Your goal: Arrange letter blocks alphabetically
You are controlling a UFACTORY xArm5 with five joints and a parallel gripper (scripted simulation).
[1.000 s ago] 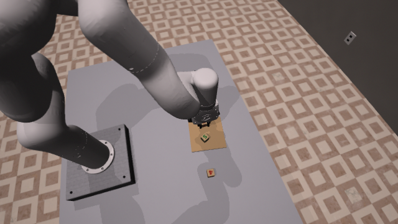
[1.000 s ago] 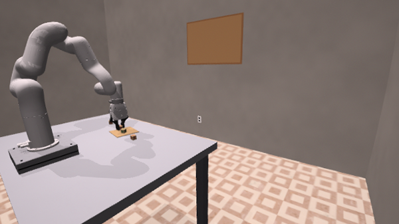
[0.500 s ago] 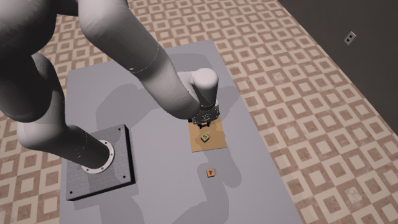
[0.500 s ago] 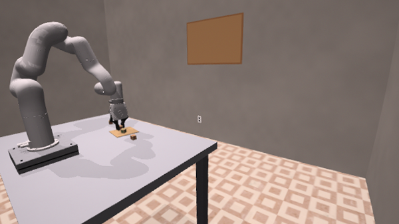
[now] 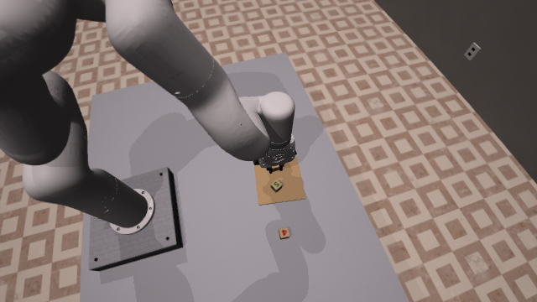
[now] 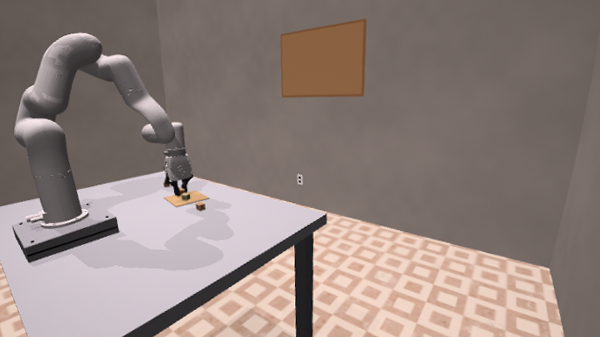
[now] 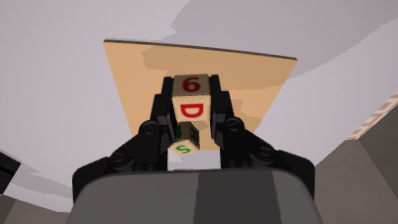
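Now: the wooden letter block 10 mm below my hand. Also, from my hand: tan mat 10 mm ahead, 40 mm to the right, 30 mm below.
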